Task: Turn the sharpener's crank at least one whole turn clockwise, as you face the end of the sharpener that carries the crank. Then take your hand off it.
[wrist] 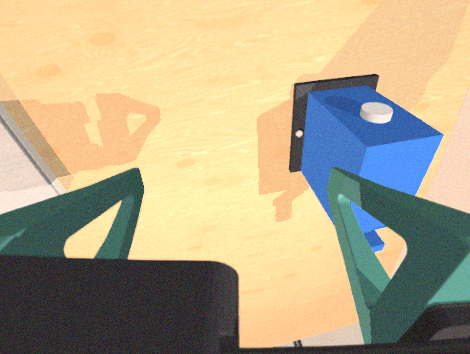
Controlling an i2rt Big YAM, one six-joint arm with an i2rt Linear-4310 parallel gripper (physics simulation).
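Places are measured from the arm's base along level axes (x ahead, y left, z up), in centimetres.
Where they show: gripper, fingertip midpoint: [235,178].
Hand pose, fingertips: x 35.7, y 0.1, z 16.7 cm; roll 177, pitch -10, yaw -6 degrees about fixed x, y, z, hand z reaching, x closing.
Observation:
After its pixels a point has its place.
The sharpener [334,150] @(z 6.9, x 46.9, y -7.0 cm) is a blue box on a dark plate, at the right in the wrist view. A white round knob [376,112] @(z 7.5, x 50.2, y -3.1 cm) is on one of its faces. A small blue piece of the crank [375,242] @(z 12.3, x 50.5, y -16.4 cm) shows below the box, through the opening in my right finger. The rest of the crank, including any handle, is hidden. My gripper [235,178] @(z 16.7, x 35.7, y 0.1 cm) is wide open and empty. Its right finger overlaps the lower part of the sharpener in view, and its left finger is well to the left. Whether the right finger touches the sharpener, I cannot tell.
The wooden table top [200,115] @(z -1.4, x 34.4, y -4.7 cm) carries shadows of the arm and the sharpener. A pale panel with a grey edge [31,147] @(z -1.0, x 14.9, y -4.4 cm) is at the left. A pale surface shows along the right edge, and another with small dark marks shows at the bottom.

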